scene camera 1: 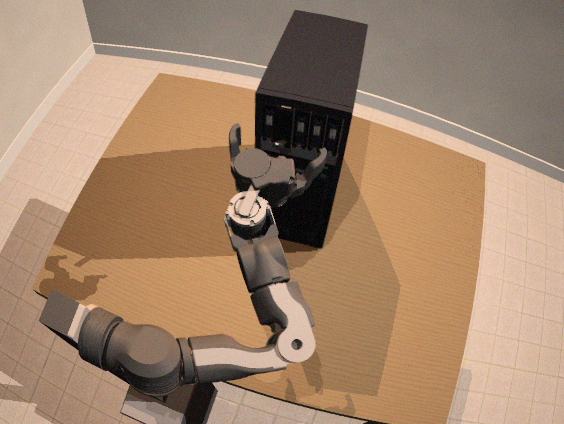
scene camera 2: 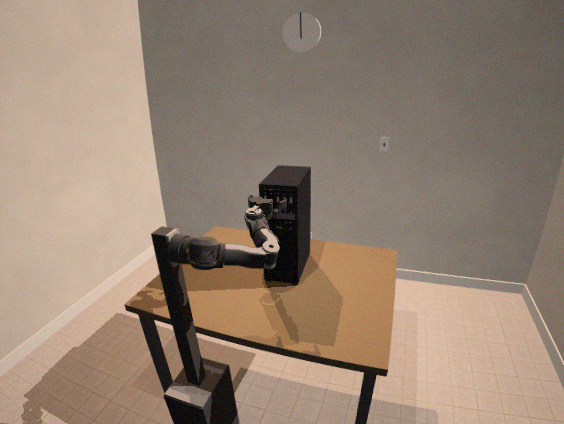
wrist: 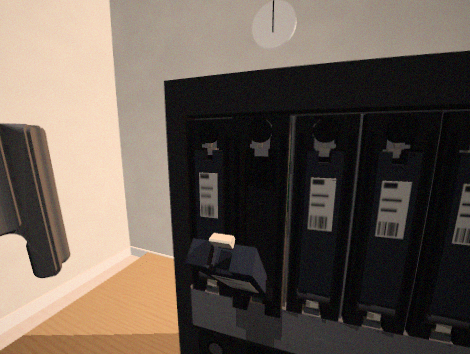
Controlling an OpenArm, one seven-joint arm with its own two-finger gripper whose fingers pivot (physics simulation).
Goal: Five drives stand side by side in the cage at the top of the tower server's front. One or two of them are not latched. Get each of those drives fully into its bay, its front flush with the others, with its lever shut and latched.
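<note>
The black tower server [scene camera 1: 312, 60] [scene camera 2: 304, 225] [wrist: 320, 92] stands upright. In its cage, the second drive from the left [scene camera 1: 283, 125] [wrist: 260, 205] has its lever [wrist: 240, 262] swung down and outward, with a pale tip [scene camera 1: 277, 144] [wrist: 222, 240]. How deep this drive sits is hard to tell. The first drive [scene camera 1: 269, 120] [wrist: 209, 195], third drive [scene camera 1: 301, 126] [wrist: 321, 205], fourth drive [scene camera 1: 317, 131] [wrist: 393, 210] and fifth drive [scene camera 1: 333, 134] [wrist: 464, 215] have upright levers that look shut. My gripper [scene camera 1: 280, 138] is wide open and empty before the cage; one finger shows at the wrist view's left.
The server stands on a wooden table [scene camera 1: 425, 225] [scene camera 2: 365, 300]. The arm reaches in from the front left, from a dark post [scene camera 2: 180, 300]. A grey wall [scene camera 1: 450, 60] [scene camera 2: 225, 100] is behind the server.
</note>
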